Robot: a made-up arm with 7 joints.
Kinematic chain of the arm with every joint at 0, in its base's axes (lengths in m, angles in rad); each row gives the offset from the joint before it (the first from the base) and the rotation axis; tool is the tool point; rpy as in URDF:
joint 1: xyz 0 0 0.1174 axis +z
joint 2: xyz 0 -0.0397 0.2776 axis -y
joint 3: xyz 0 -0.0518 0.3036 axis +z
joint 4: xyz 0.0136 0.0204 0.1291 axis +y
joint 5: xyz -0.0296 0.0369 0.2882 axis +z
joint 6: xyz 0 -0.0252 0.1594 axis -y
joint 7: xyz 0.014 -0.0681 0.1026 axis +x
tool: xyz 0 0 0 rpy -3.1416 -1.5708 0
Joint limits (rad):
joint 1: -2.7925..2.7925
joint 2: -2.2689..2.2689
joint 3: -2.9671..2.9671
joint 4: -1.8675..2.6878
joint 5: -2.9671..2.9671
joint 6: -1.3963..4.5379
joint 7: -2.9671..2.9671
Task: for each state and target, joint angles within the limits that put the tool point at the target. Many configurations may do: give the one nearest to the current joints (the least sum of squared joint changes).
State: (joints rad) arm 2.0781 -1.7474 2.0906 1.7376 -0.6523 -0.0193 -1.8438
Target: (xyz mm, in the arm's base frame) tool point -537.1 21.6 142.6
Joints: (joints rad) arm 2.0609 -2.0951 1.4846 1.8107 -0.5996 -0.1168 -1.8438
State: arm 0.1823 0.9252 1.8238 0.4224 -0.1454 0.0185 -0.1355
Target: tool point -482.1 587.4 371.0
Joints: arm -0.3137 1.3372 1.9682 1.2288 0.0002 -0.1459 -0.1355
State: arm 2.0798 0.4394 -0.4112 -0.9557 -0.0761 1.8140 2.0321
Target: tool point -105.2 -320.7 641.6
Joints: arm 1.8718 0.0283 -0.8369 -1.6404 -0.2653 1.9994 2.0321
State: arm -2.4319 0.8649 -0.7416 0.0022 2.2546 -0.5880 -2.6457
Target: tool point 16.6 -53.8 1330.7
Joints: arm -2.4680 0.1072 -0.7757 -0.0273 2.2519 -0.9486 -2.6457
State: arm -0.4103 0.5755 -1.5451 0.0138 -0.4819 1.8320 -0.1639
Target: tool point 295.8 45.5 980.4
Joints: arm -0.8451 0.0755 -2.0207 -0.8681 -0.6229 2.1398 -0.1639
